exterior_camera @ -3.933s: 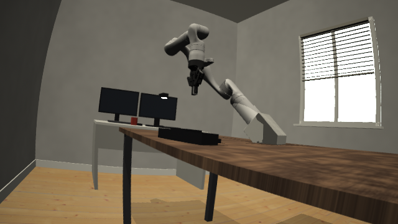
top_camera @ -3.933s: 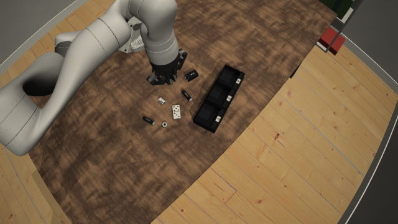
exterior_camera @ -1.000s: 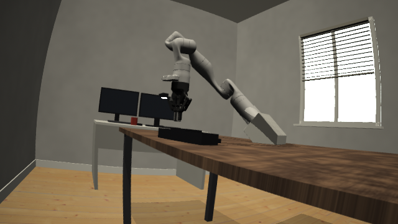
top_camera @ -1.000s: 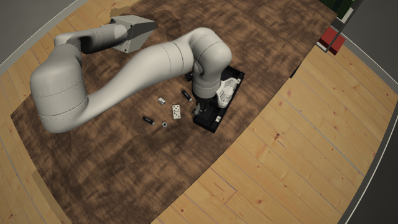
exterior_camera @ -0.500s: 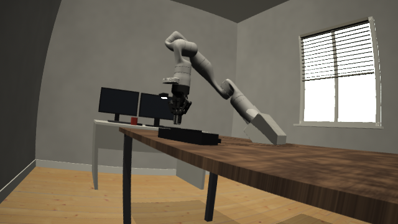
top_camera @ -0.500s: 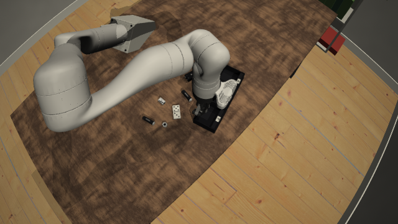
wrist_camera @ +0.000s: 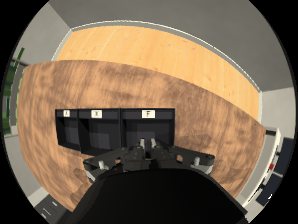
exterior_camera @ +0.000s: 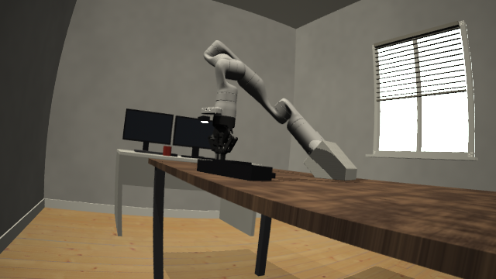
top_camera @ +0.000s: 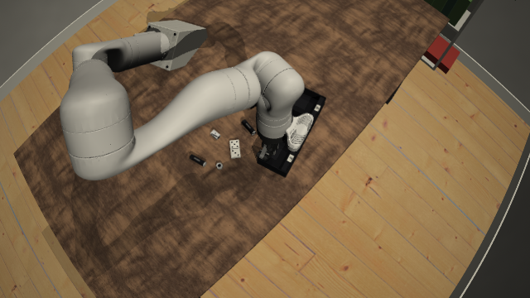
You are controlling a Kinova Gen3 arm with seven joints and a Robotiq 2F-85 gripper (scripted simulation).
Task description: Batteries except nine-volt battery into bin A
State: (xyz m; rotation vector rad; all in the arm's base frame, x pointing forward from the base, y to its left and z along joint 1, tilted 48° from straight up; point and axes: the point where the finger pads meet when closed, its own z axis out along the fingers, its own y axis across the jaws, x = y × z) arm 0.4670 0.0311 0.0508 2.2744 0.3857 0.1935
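My gripper is now 8 cm past the white domino, 5 cm to the left of it and 4 cm above it. The rest, counted from my hand: metal nut: 12 cm to the right, 8 cm behind, 4 cm below; black nine-volt battery: 14 cm behind, 8 cm to the left, 4 cm below; grey metal piece: 15 cm behind, 6 cm to the right, 4 cm below.
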